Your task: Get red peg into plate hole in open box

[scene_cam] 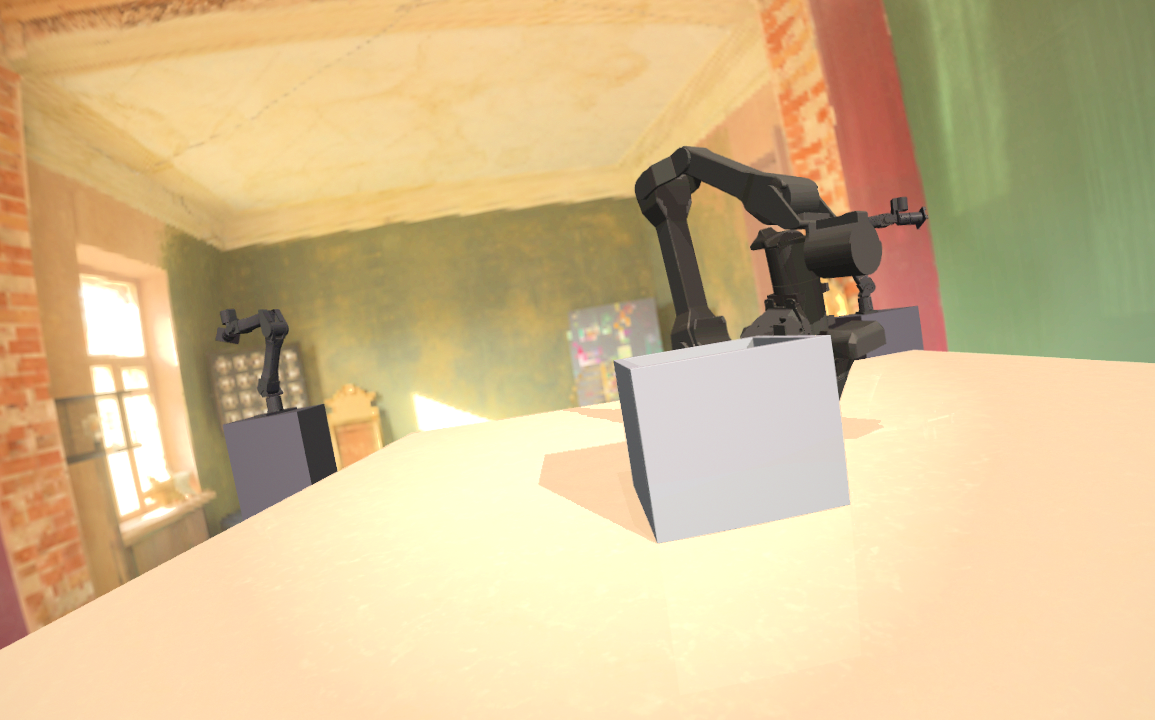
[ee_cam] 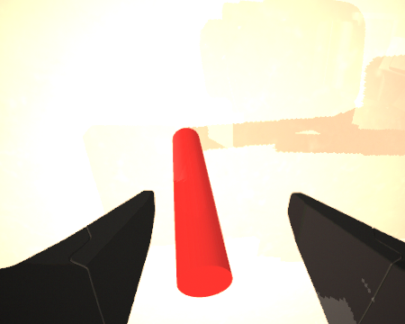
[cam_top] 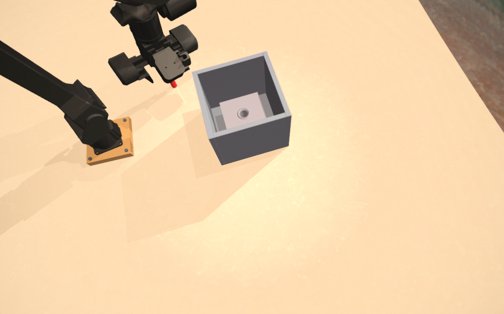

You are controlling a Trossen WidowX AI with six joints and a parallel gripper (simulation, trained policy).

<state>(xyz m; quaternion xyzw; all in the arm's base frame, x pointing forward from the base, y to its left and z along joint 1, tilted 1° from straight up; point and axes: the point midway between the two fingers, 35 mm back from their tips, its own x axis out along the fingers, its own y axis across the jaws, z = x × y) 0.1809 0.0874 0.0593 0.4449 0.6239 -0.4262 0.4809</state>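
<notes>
Right now my gripper tip is 1 cm to the left of the red peg and 1 cm short of it. Round my gripper tip: pale plate 20 cm to the right, 14 cm ahead, 1 cm above.
</notes>
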